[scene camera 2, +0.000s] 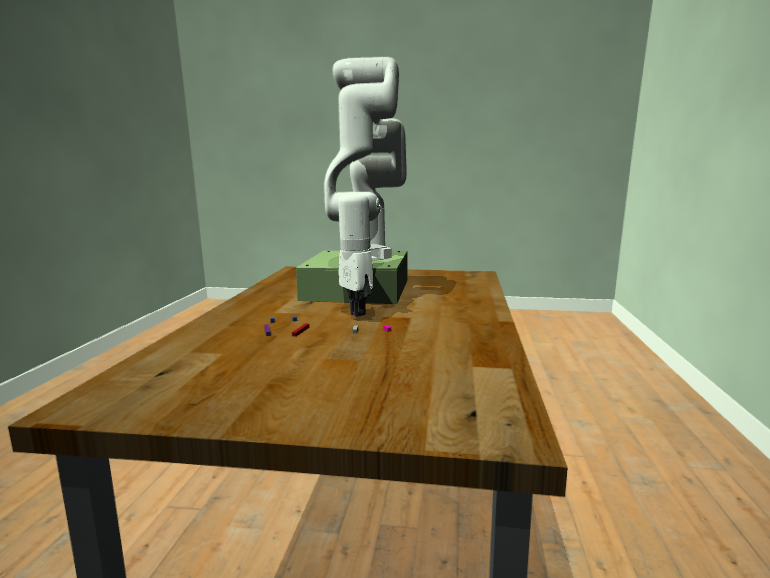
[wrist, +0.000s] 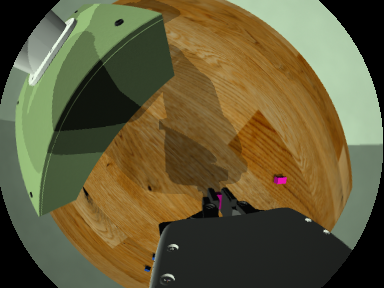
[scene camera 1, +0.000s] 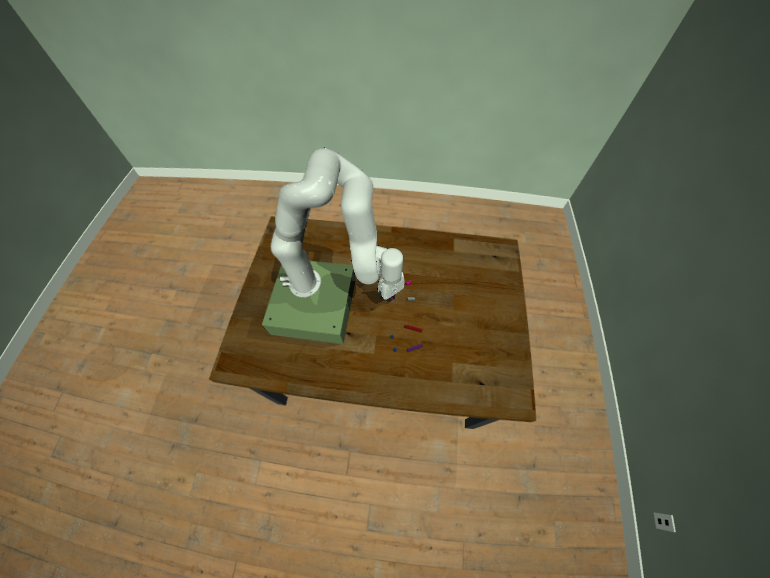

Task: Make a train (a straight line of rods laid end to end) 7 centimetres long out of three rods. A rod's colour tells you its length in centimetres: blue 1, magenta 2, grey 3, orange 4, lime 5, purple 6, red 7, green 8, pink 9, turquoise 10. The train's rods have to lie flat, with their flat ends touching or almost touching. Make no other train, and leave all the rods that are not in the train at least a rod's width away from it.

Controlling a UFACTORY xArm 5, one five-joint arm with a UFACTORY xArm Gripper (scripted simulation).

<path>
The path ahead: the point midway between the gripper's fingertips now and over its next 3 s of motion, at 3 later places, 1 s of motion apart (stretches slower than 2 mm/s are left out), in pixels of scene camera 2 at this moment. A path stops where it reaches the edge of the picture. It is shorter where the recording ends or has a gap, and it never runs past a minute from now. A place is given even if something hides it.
The gripper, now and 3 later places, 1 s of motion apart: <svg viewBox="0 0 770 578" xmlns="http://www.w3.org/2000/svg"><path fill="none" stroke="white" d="M358 314L358 318L357 286L365 286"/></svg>
</path>
